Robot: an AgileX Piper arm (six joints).
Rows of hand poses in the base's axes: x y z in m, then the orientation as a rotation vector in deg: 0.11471, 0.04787, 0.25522, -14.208, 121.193, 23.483; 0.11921, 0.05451, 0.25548, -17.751, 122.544, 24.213; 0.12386, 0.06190, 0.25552, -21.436, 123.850, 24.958; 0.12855, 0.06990, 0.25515, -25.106, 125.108, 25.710; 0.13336, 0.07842, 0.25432, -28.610, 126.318, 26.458; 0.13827, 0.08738, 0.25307, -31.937, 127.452, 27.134; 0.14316, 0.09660, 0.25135, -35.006, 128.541, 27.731; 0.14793, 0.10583, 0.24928, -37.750, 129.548, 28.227; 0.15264, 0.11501, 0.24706, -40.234, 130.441, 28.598; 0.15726, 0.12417, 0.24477, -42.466, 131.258, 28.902; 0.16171, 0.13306, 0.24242, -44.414, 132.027, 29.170; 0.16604, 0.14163, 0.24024, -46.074, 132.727, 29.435; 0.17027, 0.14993, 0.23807, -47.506, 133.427, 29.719; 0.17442, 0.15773, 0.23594, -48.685, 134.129, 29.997; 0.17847, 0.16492, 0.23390, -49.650, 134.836, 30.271; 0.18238, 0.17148, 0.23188, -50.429, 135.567, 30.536; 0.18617, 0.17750, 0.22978, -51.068, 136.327, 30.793; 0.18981, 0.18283, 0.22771, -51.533, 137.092, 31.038; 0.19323, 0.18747, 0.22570, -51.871, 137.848, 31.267
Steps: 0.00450, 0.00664, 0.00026, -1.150, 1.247, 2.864; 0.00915, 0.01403, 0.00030, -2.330, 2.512, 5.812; 0.01384, 0.02203, -0.00007, -3.484, 3.799, 8.727; 0.01865, 0.03055, -0.00090, -4.562, 5.105, 11.501; 0.02356, 0.03951, -0.00215, -5.600, 6.378, 14.099; 0.02845, 0.04873, -0.00387, -6.578, 7.637, 16.467; 0.03322, 0.05796, -0.00594, -7.478, 8.825, 18.553; 0.03793, 0.06714, -0.00816, -8.338, 9.896, 20.399; 0.04255, 0.07630, -0.01045, -9.127, 10.892, 22.035; 0.04700, 0.08519, -0.01280, -9.821, 11.834, 23.453; 0.05133, 0.09376, -0.01498, -10.393, 12.702, 24.667; 0.05556, 0.10206, -0.01715, -10.864, 13.565, 25.725; 0.05971, 0.10986, -0.01928, -11.243, 14.413, 26.603; 0.06376, 0.11705, -0.02132, -11.543, 15.249, 27.329; 0.06767, 0.12361, -0.02334, -11.783, 16.090, 27.921; 0.07146, 0.12963, -0.02544, -11.980, 16.944, 28.411; 0.07510, 0.13496, -0.02751, -12.119, 17.782, 28.777; 0.07852, 0.13960, -0.02952, -12.221, 18.595, 29.050
